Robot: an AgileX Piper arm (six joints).
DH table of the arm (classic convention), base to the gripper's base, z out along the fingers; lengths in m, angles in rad. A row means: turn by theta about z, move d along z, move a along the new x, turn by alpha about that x. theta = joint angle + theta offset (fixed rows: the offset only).
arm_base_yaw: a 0; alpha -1.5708; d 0.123; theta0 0
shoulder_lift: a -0.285; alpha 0; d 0; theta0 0.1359
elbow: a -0.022; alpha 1.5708; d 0; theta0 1.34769
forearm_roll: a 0; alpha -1.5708; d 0.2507; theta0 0
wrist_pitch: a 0; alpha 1.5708; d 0; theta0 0
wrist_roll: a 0; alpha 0; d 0.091; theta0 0
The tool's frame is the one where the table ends.
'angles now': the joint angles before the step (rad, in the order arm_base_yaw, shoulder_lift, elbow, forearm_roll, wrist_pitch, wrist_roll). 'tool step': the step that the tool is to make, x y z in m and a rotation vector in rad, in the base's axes. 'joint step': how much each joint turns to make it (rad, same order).
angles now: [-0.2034, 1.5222, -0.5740, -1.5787, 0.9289, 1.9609]
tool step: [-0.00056, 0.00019, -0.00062, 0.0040, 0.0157, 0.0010]
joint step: [0.0000, 0.0000, -0.0001, 0.0119, -0.0012, -0.0203]
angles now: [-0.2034, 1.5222, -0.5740, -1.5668, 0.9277, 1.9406]
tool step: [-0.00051, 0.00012, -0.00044, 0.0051, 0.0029, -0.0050]
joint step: [0.0000, 0.0000, 0.0000, 0.0097, 0.0000, -0.0049]
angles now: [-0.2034, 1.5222, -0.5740, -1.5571, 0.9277, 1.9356]
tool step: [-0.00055, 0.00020, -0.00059, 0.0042, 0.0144, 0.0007]
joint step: [0.0000, 0.0000, 0.0000, 0.0116, -0.0010, -0.0188]
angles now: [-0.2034, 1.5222, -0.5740, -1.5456, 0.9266, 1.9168]
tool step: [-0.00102, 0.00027, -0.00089, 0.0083, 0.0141, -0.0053]
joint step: [0.0000, -0.0001, 0.0000, 0.0192, 0.0000, -0.0195]
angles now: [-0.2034, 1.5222, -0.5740, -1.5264, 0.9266, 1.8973]
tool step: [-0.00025, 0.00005, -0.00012, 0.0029, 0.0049, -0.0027]
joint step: [0.0000, 0.0000, -0.0010, 0.0081, 0.0007, -0.0080]
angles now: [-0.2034, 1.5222, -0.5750, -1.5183, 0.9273, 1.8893]
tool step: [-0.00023, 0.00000, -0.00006, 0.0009, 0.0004, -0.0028]
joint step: [0.0000, 0.0000, 0.0000, 0.0031, 0.0013, -0.0007]
